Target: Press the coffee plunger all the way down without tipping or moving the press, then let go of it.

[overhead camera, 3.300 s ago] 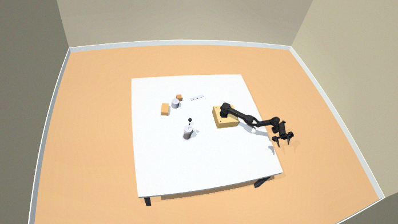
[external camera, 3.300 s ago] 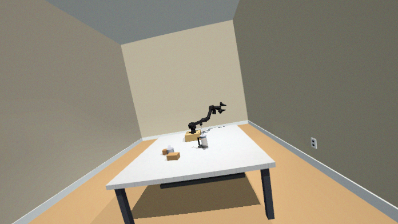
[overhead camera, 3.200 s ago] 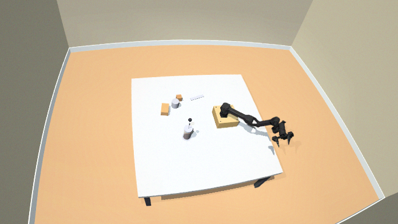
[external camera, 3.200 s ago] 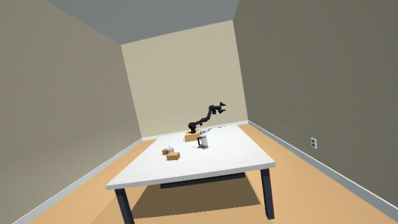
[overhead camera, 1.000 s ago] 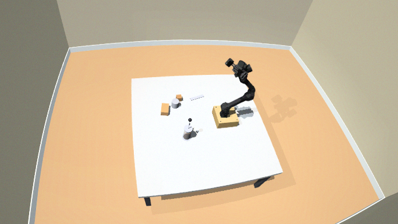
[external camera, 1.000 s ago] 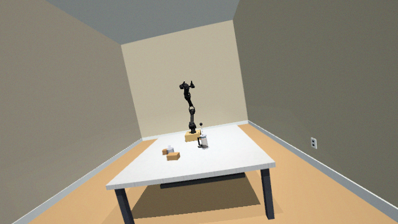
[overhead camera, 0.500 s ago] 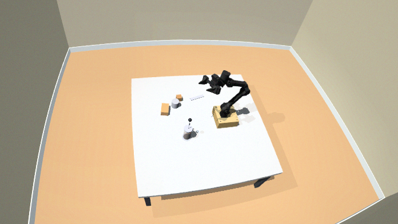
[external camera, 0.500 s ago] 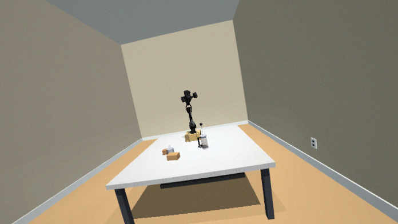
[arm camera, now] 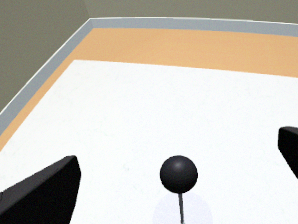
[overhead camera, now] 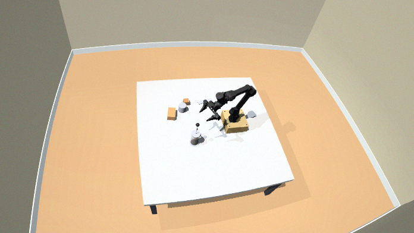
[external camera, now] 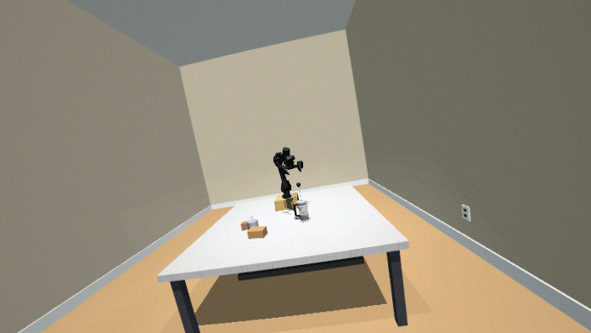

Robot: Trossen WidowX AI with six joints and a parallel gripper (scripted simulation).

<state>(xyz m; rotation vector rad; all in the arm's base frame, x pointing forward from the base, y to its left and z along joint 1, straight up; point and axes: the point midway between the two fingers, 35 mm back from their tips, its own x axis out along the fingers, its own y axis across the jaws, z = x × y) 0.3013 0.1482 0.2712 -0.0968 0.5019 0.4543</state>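
My gripper tip is now 21 cm above the coffee press and 2 cm short of it. From my gripper tip the other things lie so: small tan cube (43 cm to the right, 32 cm below, 7 cm ahead); tan box (32 cm below, 29 cm to the right, 21 cm ahead); grey cylinder (35 cm to the right, 31 cm below, 11 cm ahead).
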